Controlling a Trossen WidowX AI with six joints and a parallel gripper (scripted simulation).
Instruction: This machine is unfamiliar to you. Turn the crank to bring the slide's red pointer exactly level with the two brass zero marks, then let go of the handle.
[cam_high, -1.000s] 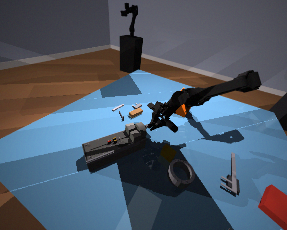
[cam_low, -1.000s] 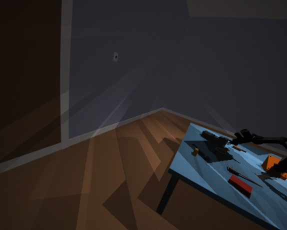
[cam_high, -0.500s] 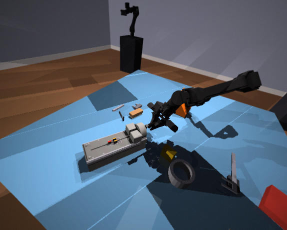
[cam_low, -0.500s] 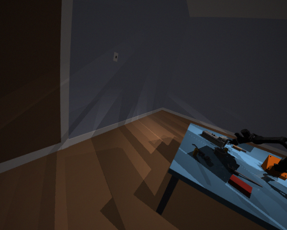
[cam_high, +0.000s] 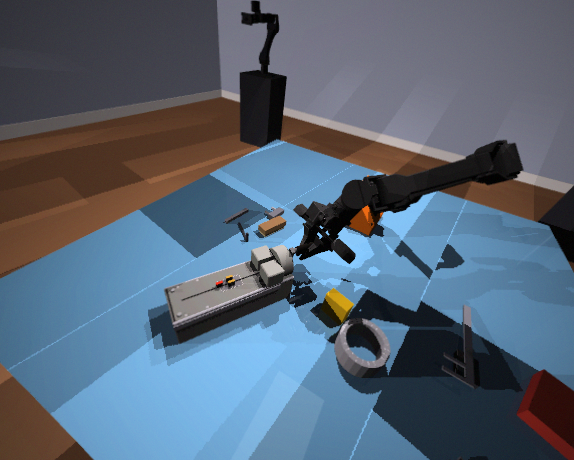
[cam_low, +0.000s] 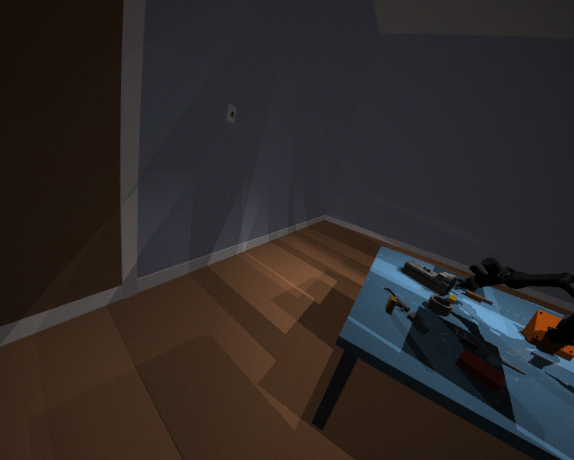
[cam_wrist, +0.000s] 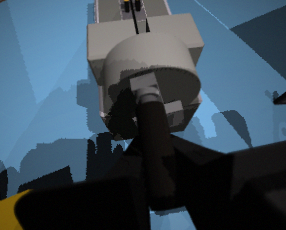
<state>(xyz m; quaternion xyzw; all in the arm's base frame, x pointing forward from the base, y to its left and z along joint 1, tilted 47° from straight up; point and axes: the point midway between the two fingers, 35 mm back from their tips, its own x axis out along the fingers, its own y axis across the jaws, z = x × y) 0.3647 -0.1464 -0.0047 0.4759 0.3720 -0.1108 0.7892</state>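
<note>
Right now the yellow block is 40 mm ahead of my gripper tip, 120 mm to the left of it and 60 mm below it. The rest, counted from my gripper tip: dark crank handle (10 mm behind, 10 mm to the left, 30 mm above); red pointer (150 mm ahead, 110 mm to the right, 10 mm below); brown block (150 mm behind, 150 mm to the right, 80 mm below).
</note>
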